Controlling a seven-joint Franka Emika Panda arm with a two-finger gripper.
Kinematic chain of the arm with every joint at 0, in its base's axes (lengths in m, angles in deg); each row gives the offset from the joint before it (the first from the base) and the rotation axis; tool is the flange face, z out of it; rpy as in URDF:
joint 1: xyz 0 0 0.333 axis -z
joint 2: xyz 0 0 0 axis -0.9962 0.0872 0
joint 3: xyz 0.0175 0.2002 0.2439 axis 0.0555 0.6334 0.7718
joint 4: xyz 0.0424 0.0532 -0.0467 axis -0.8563 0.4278 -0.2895
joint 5: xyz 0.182 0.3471 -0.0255 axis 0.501 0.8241 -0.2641
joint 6: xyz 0 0 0 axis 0.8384 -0.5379 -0.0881
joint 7: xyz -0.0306 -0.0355 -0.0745 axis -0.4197 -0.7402 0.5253
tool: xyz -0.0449 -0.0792 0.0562 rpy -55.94 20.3 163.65
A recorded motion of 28 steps. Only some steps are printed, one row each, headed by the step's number.
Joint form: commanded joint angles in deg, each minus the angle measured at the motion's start. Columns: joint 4, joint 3, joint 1, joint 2, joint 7, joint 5, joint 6.
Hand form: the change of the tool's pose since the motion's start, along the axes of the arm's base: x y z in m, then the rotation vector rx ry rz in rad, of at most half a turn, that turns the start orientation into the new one. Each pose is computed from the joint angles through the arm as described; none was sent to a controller.
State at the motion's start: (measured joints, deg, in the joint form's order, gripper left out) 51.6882 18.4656 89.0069 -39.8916 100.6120 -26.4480 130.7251
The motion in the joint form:
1: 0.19 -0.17 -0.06 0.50 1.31 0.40 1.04
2: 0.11 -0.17 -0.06 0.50 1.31 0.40 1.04
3: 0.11 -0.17 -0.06 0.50 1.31 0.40 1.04
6: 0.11 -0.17 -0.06 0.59 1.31 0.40 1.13
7: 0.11 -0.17 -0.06 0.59 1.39 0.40 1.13
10: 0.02 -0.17 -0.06 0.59 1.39 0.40 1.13
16: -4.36 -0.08 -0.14 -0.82 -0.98 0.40 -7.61
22: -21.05 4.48 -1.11 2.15 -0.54 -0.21 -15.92
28: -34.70 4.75 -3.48 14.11 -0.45 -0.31 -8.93
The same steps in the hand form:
1: 0.0018 -0.0008 -0.0047 0.0009 -0.0078 -0.0273
2: 0.0021 -0.0008 -0.0041 0.0006 -0.0092 -0.0273
3: 0.0021 -0.0008 -0.0041 0.0006 -0.0092 -0.0273
6: 0.0024 -0.0009 -0.0048 0.0004 -0.0092 -0.0272
7: 0.0024 -0.0009 -0.0048 0.0003 -0.0092 -0.0286
10: 0.0028 -0.0010 -0.0041 0.0000 -0.0108 -0.0286
16: 0.0004 -0.0003 0.0320 0.0160 0.0408 0.0076
22: 0.0476 0.0439 0.1282 -0.0214 -0.0493 0.0910
28: 0.1293 0.0685 0.1277 -0.0555 -0.1981 0.1464

